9 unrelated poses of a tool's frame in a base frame.
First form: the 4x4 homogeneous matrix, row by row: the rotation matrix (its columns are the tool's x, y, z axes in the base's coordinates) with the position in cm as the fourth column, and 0 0 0 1 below. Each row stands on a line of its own.
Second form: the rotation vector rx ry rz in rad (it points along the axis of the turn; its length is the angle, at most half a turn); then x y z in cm. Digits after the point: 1 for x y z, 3 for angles.
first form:
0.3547 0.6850 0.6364 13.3
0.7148 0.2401 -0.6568 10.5
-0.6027 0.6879 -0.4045 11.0
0 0 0 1
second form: 1.461 1.347 0.032 13.3 10.5 11.0
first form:
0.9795 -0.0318 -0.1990 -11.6
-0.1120 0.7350 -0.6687 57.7
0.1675 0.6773 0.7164 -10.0
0 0 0 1
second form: 0.745 -0.203 -0.044 -11.6 57.7 -10.0
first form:
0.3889 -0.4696 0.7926 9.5
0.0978 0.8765 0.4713 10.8
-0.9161 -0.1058 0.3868 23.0
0 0 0 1
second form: -0.378 1.119 0.372 9.5 10.8 23.0
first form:
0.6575 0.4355 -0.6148 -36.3
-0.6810 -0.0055 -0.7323 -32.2
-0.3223 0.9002 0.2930 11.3
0 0 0 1
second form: 1.305 -0.234 -0.893 -36.3 -32.2 11.3
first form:
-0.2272 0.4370 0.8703 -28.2
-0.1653 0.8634 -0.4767 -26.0
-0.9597 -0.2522 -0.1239 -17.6
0 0 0 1
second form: 0.210 1.714 -0.564 -28.2 -26.0 -17.6
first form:
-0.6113 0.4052 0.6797 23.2
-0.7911 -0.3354 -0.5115 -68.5
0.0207 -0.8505 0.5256 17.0
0 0 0 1
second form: -0.569 1.106 -2.007 23.2 -68.5 17.0
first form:
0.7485 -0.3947 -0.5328 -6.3
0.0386 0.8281 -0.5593 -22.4
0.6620 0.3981 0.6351 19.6
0 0 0 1
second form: 0.554 -0.691 0.251 -6.3 -22.4 19.6
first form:
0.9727 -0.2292 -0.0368 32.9
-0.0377 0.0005 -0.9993 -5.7
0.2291 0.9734 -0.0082 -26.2
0 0 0 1
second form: 1.567 -0.211 0.152 32.9 -5.7 -26.2
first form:
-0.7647 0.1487 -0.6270 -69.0
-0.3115 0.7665 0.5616 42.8
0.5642 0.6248 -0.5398 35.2
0 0 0 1
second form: 0.121 -2.281 -0.881 -69.0 42.8 35.2
